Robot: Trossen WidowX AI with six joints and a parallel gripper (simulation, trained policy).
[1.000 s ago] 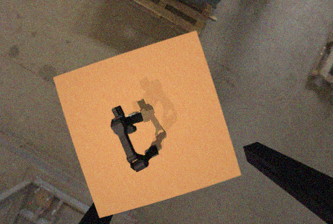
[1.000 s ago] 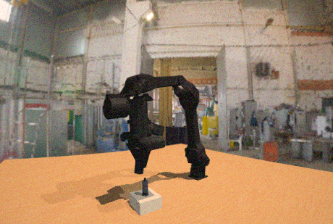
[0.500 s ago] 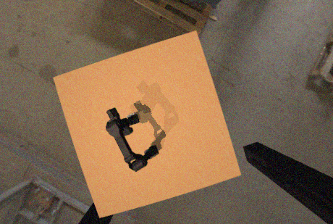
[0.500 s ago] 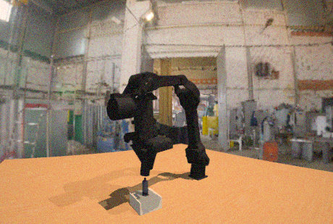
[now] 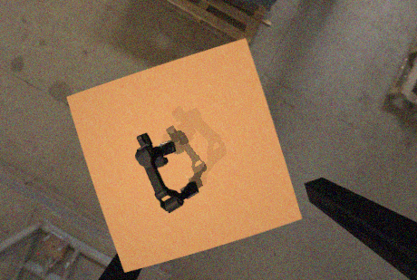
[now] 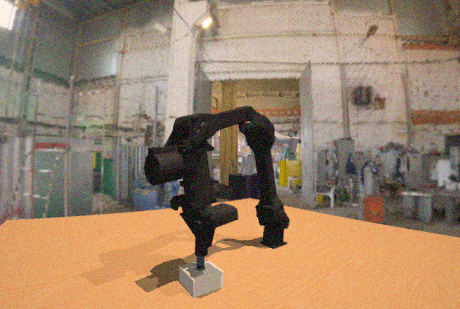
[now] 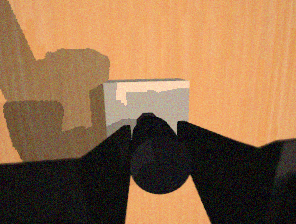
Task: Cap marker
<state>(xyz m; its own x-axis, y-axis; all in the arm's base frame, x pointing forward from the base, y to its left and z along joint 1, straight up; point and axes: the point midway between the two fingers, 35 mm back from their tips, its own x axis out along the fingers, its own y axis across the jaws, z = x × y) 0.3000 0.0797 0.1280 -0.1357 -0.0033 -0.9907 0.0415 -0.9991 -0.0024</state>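
Now: the dark cap 10 mm ahead of my gripper tip and 10 mm above it. Round my gripper tip: holder block 70 mm below, 10 mm ahead.
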